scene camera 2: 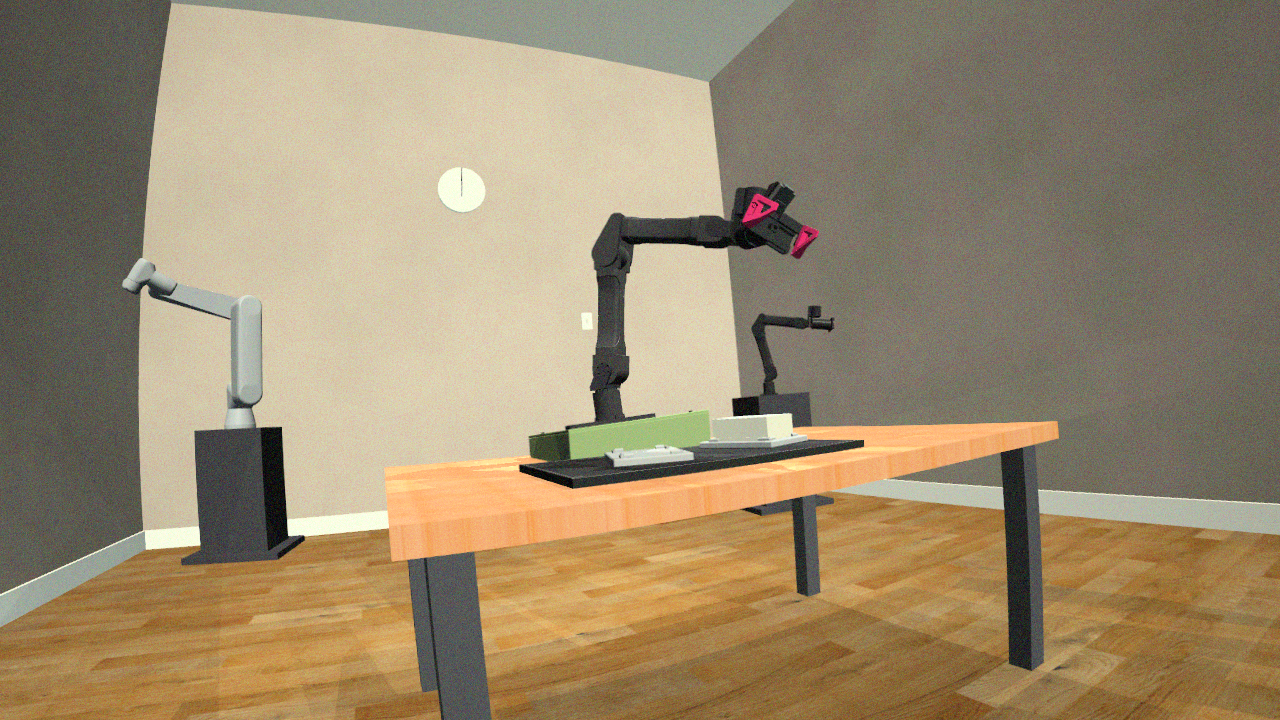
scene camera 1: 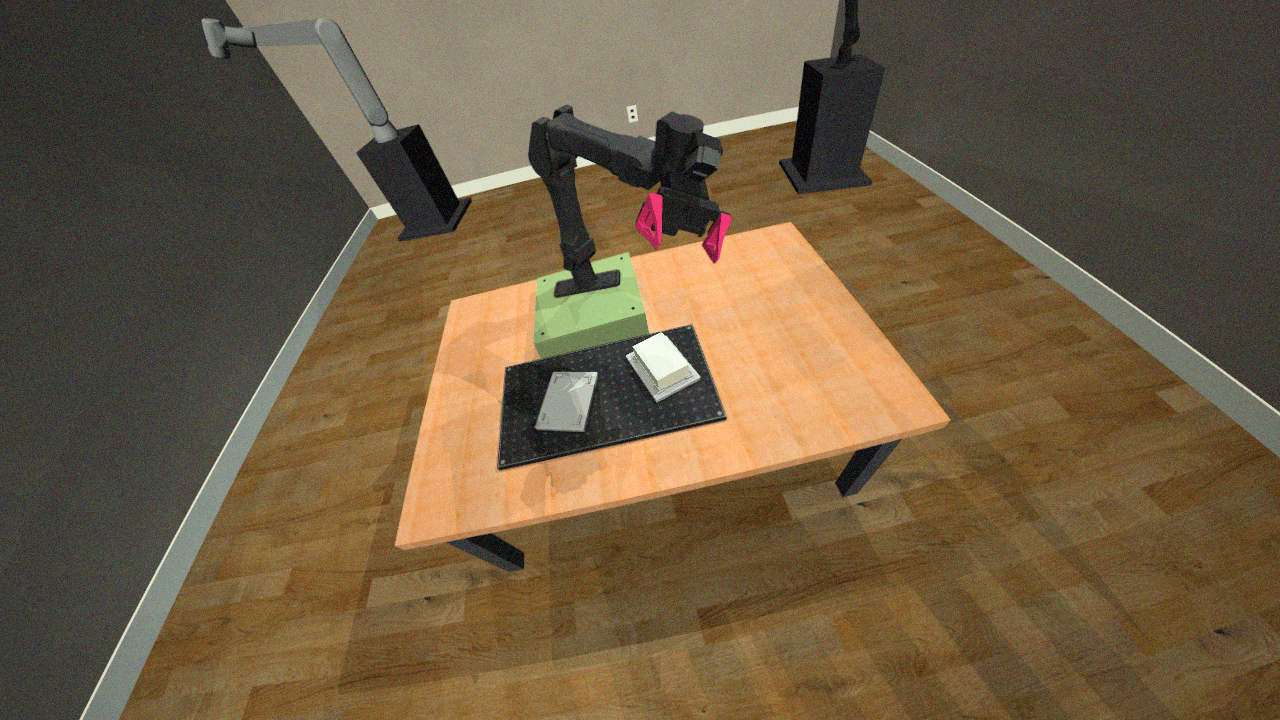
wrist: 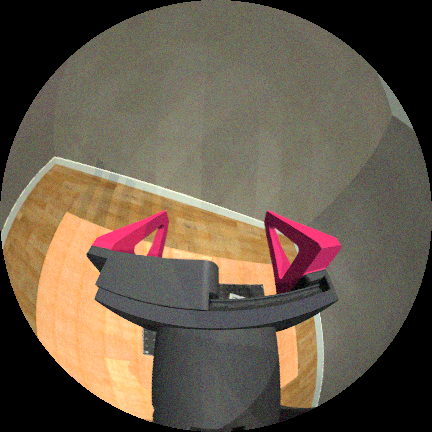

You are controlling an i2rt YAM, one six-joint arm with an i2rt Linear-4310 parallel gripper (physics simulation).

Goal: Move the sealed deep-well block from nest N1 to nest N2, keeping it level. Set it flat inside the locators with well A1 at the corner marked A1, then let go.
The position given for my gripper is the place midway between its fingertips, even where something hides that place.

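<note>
I see a cream-white block point(scene camera 1: 663, 364), and again the cream-white block point(scene camera 2: 744, 428). The wrist view does not show the cream-white block, which is hidden by my gripper. There is also a black pegboard plate point(scene camera 2: 594, 466), and I see the black pegboard plate point(wrist: 253, 290) too. My gripper point(scene camera 1: 688, 253) is open and holds nothing; I see my gripper point(scene camera 2: 797, 220) as well, and my gripper point(wrist: 216, 215).
</note>
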